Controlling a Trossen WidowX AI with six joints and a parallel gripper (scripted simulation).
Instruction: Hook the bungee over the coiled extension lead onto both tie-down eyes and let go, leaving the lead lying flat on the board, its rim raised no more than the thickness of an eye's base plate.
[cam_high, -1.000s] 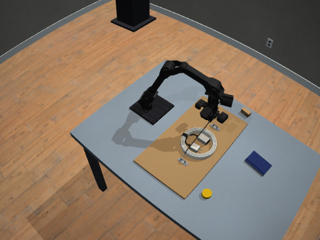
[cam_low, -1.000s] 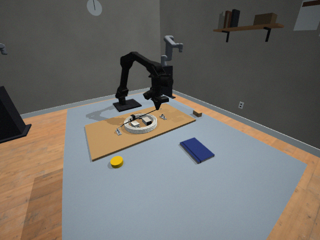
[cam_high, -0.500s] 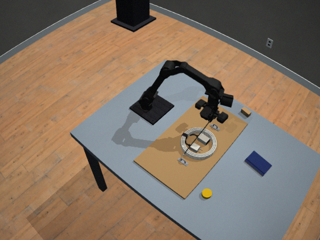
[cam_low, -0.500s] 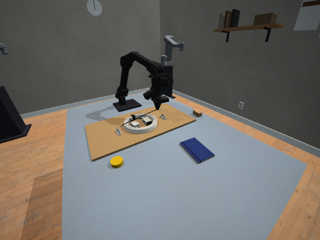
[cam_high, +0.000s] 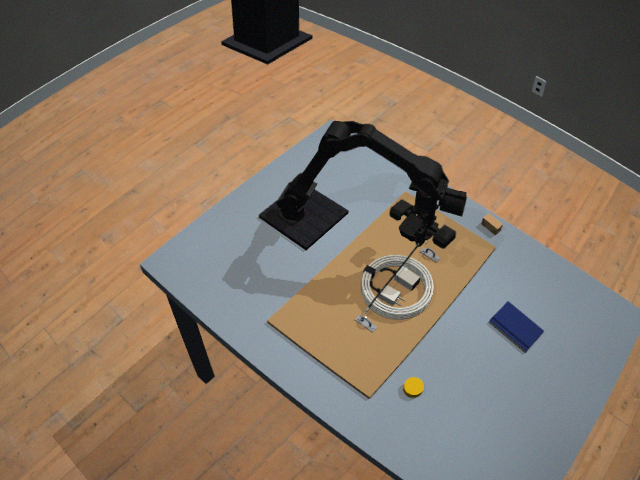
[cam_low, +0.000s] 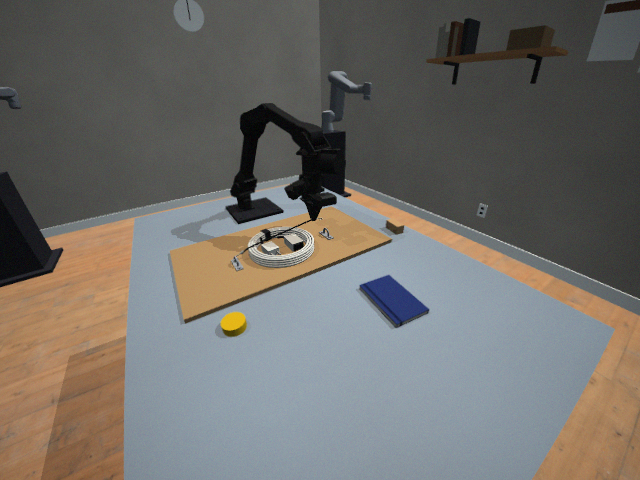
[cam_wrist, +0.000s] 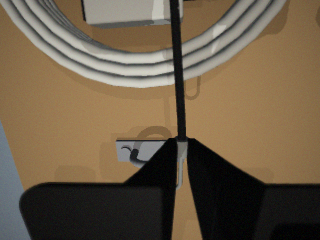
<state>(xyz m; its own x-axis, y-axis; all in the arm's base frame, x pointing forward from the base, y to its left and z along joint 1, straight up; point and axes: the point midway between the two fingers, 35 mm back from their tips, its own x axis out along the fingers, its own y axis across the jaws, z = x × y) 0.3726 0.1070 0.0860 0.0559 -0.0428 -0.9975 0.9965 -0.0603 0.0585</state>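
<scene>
Now: the extension lead coil 13 cm to the right of my hand, 7 cm below it and 2 cm ahead of it. From my hand the other things lie so: yellow disc (34 cm to the right, 23 cm ahead, 9 cm below); then small wooden block (26 cm to the left, 12 cm ahead, 8 cm below).
</scene>
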